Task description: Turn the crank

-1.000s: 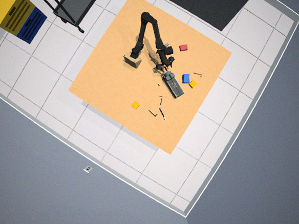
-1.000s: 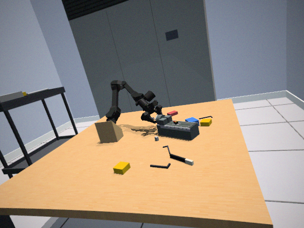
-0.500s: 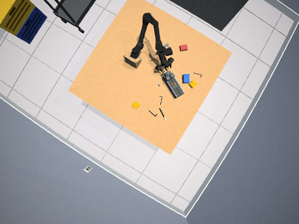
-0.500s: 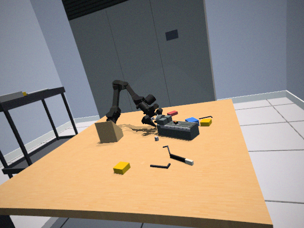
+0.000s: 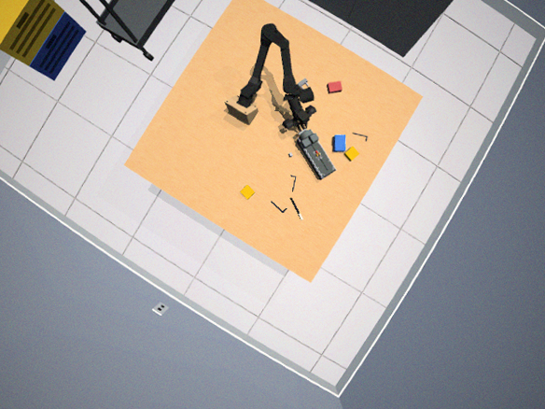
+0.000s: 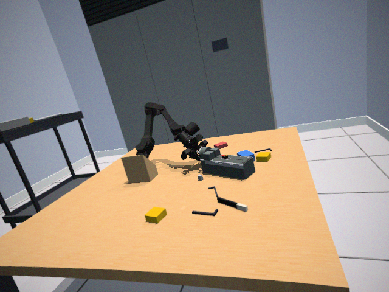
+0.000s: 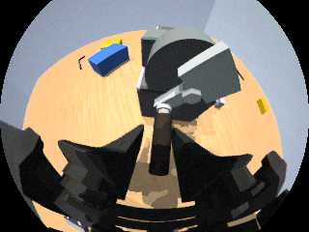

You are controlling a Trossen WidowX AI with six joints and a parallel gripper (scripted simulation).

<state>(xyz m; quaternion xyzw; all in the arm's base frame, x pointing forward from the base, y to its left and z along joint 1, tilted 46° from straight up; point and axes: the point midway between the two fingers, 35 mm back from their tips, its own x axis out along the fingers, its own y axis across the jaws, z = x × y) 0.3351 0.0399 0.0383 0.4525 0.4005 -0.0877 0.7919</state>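
Now: the dark crank handle 20 mm behind my gripper tip, 20 mm above it and 10 mm to the left of it. The rest, counted from my gripper tip: small grey cube 150 mm to the right, 30 mm below; then blue block 220 mm ahead, 30 mm to the left, 20 mm below; then red pointer 120 mm ahead, 90 mm to the right, 40 mm above.
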